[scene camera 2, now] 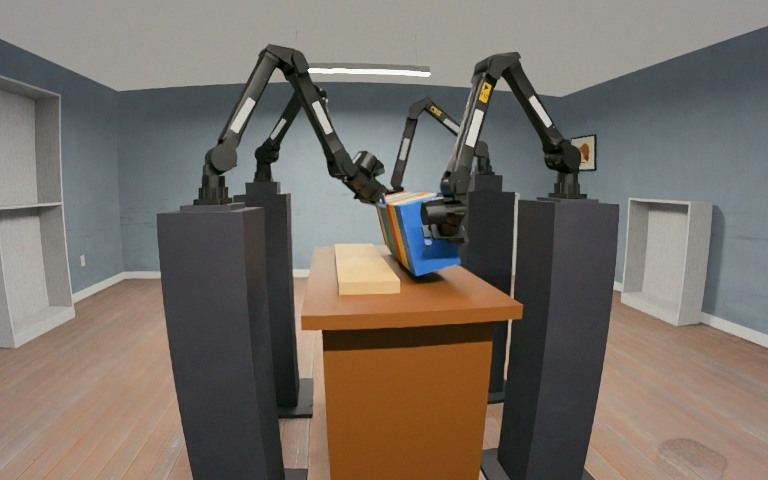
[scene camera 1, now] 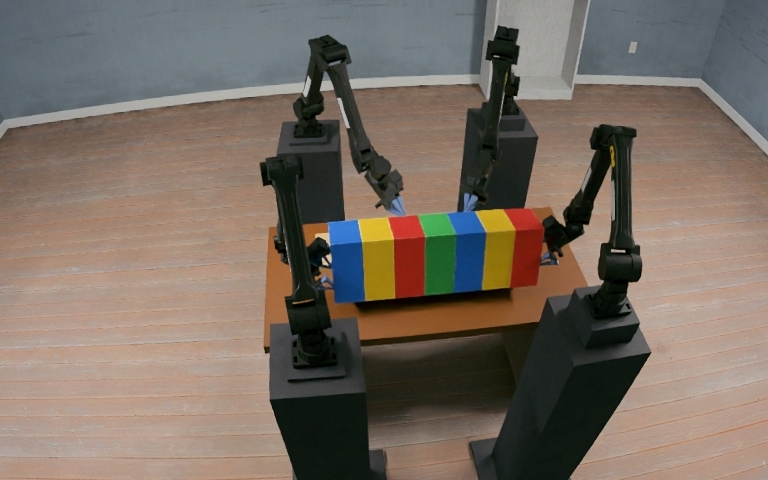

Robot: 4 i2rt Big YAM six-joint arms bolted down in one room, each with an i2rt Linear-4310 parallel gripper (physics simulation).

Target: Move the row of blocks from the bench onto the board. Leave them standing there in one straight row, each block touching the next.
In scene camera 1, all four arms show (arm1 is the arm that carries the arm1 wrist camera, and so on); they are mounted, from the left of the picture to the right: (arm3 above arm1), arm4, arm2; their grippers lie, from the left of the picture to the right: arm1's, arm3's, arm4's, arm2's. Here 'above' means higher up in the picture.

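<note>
A straight row of touching blue, yellow, red and green blocks (scene camera 1: 438, 254) (scene camera 2: 419, 243) is tilted over the bench (scene camera 1: 430, 325) (scene camera 2: 407, 311), its underside partly raised. I cannot tell whether its lower edge touches the bench. The pale board (scene camera 1: 321, 235) (scene camera 2: 368, 287) lies beside it, mostly hidden in scene camera 1. Arm1's gripper (scene camera 1: 329, 272) is open, fingers spread at the left blue end. Arm2's gripper (scene camera 1: 544, 254) is at the right red end; one finger shows, apparently spread open. Arm3's gripper (scene camera 1: 399, 207) and arm4's gripper (scene camera 1: 469, 203) are shut, fingertips at the row's back top edge.
Dark pedestals stand around the bench: front left (scene camera 1: 318, 430), front right (scene camera 1: 572, 396), back left (scene camera 1: 311, 181) and back right (scene camera 1: 501, 164). In scene camera 2, the near left arm (scene camera 2: 339, 158) reaches over the board, and the near right arm (scene camera 2: 464, 141) reaches to the blue end.
</note>
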